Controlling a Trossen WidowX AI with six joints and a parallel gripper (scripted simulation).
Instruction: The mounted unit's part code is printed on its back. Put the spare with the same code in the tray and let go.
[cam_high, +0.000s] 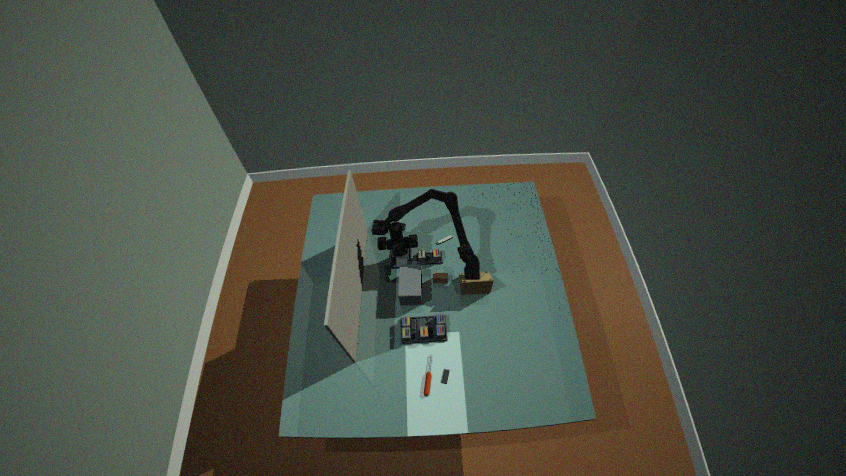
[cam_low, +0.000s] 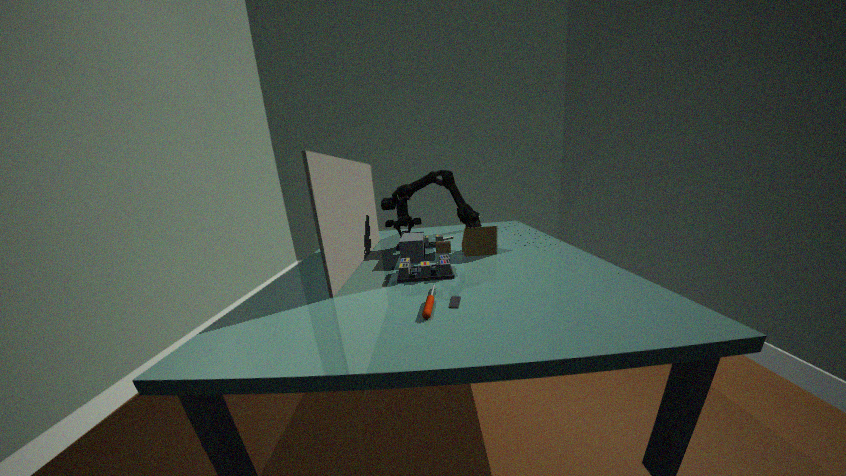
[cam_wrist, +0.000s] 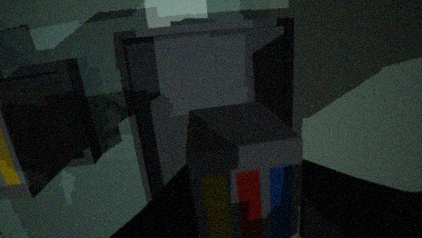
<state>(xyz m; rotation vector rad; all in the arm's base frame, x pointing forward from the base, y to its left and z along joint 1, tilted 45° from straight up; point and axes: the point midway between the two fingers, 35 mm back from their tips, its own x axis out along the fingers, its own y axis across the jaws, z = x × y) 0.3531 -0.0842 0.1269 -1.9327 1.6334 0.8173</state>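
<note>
My gripper tip is now 4 cm above the tray and 1 cm past it. Round my gripper tip: mounted unit: 19 cm to the left, 7 cm behind; white stick: 22 cm behind, 11 cm to the right, 4 cm below; spare block: 2 cm above.
</note>
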